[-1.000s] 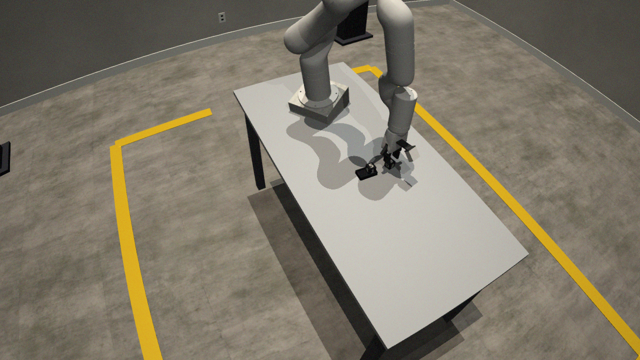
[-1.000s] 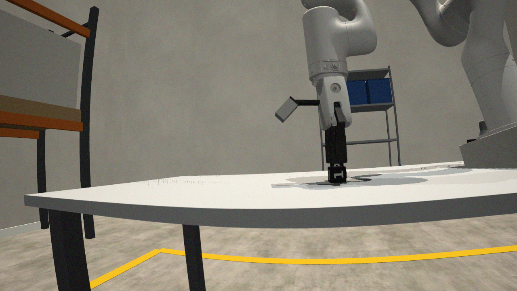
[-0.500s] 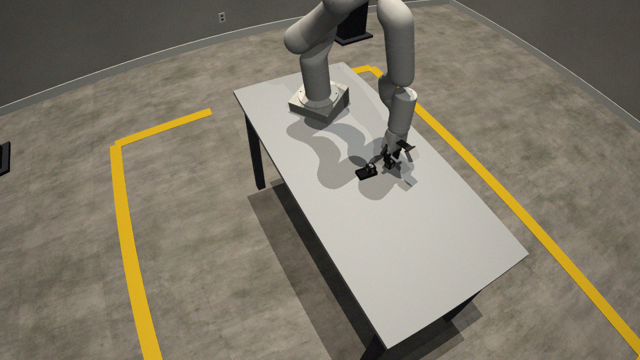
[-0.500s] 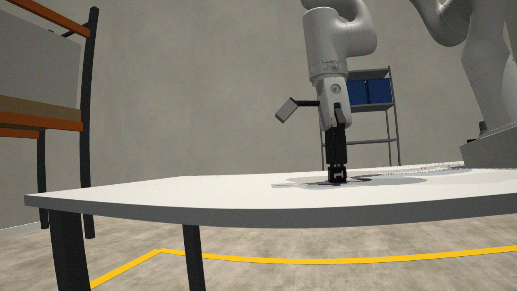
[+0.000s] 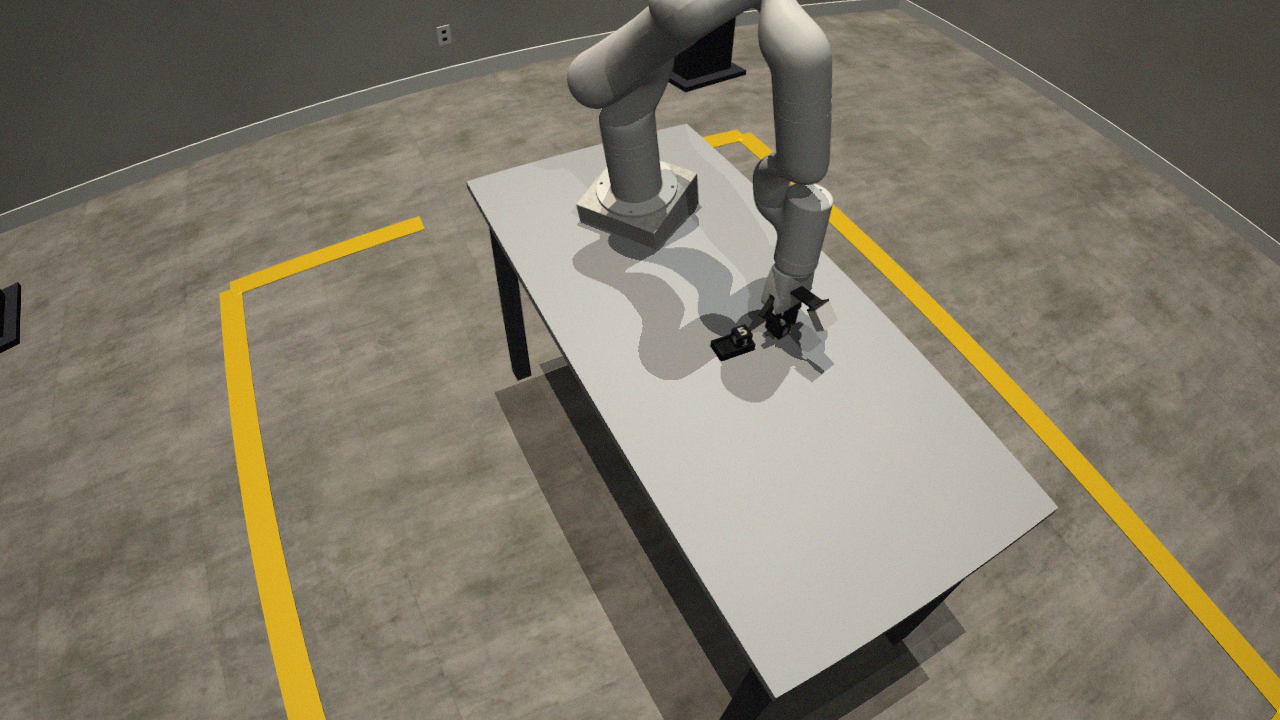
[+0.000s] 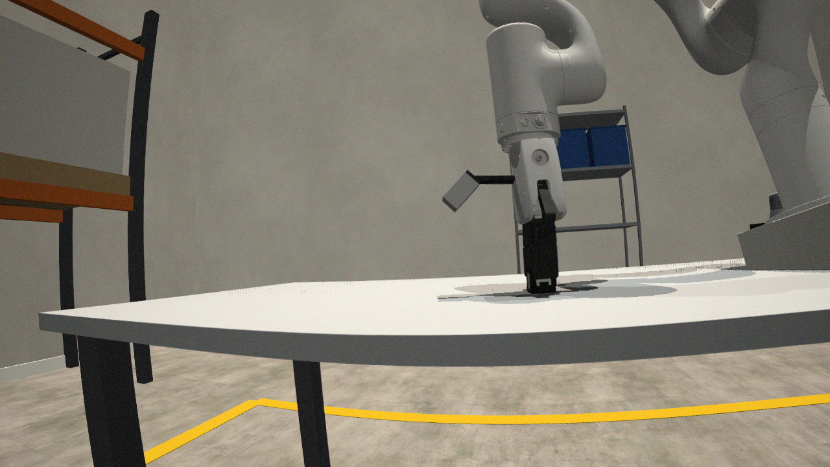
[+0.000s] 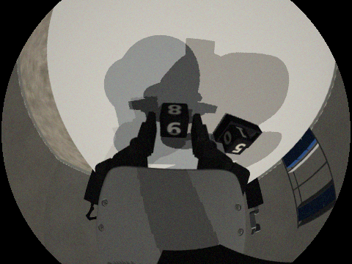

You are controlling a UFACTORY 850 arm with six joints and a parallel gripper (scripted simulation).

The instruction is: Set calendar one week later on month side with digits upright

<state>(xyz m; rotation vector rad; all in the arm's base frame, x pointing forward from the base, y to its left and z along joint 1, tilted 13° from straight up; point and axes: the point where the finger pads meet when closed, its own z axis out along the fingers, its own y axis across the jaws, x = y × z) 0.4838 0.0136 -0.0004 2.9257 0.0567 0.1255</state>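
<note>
My gripper is now 2 cm above the black cube. Round my hand: black tray 2 cm behind, 11 cm to the right, 3 cm below.
</note>
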